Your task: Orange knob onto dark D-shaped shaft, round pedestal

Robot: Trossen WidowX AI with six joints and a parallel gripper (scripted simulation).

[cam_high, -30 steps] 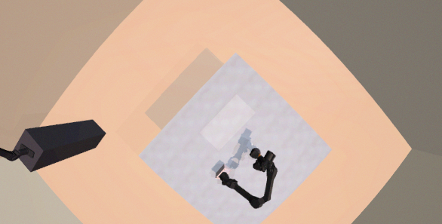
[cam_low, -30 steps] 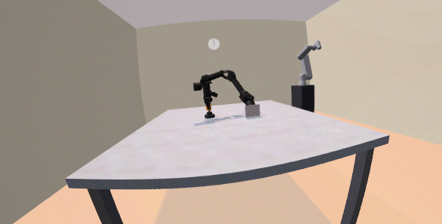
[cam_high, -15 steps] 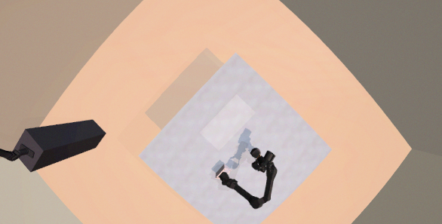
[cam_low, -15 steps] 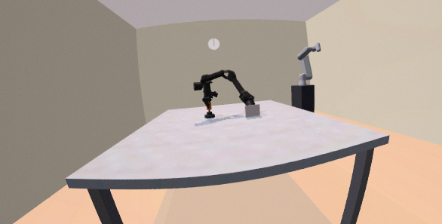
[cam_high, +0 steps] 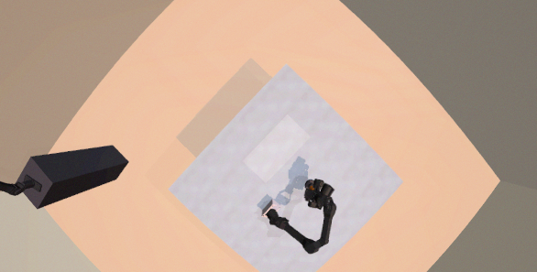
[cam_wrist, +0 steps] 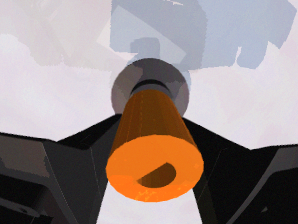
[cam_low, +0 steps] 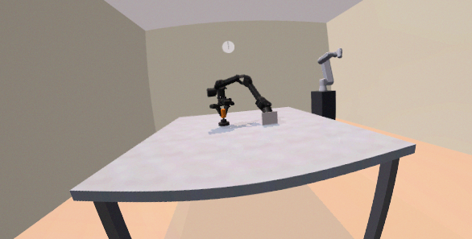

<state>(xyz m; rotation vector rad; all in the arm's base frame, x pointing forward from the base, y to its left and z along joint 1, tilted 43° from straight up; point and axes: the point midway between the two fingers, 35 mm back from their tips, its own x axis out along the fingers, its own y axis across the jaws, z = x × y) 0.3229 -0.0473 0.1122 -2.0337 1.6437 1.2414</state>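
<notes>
Right now my gripper tip is 2 cm below the orange knob. From my gripper tip the other things lie so: round dark pedestal (4 cm below).
</notes>
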